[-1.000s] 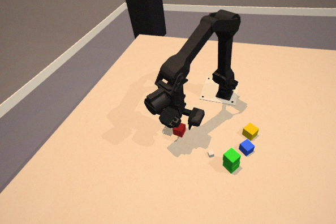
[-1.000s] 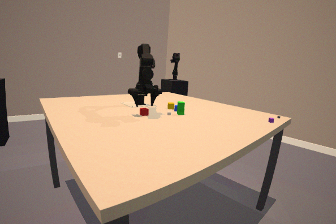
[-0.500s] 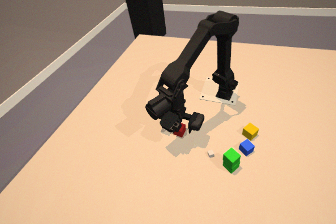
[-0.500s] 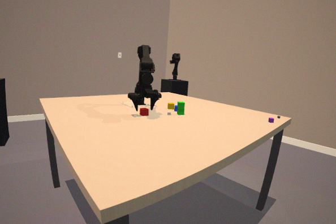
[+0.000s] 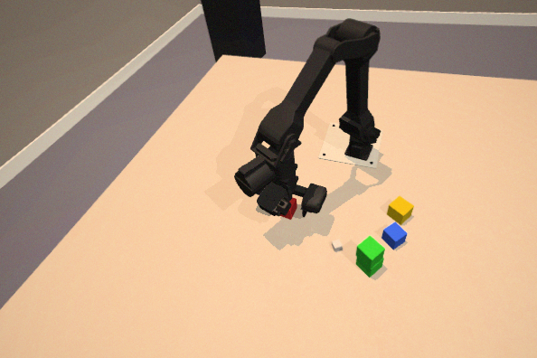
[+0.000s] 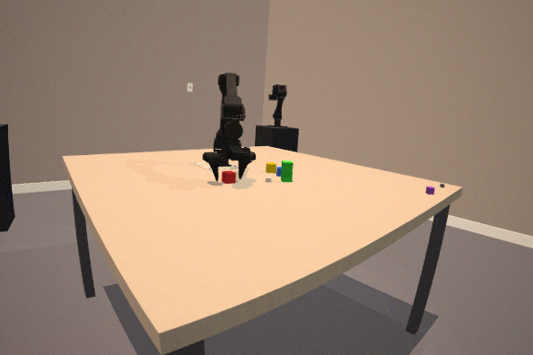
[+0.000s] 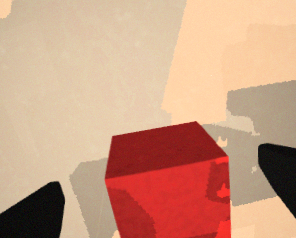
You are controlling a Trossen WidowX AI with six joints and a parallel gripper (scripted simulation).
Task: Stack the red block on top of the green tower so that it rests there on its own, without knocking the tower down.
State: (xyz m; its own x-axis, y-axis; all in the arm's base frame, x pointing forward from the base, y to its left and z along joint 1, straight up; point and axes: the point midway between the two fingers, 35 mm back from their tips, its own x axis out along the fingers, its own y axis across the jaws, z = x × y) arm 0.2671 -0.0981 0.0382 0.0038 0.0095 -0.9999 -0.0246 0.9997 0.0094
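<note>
The red block is 1 cm above my gripper tip. Also, from my gripper tip: small white cube: 4 cm ahead, 14 cm to the left; then yellow block: 10 cm behind, 24 cm to the left, 1 cm above; then blue block: 3 cm behind, 25 cm to the left, 1 cm above.
</note>
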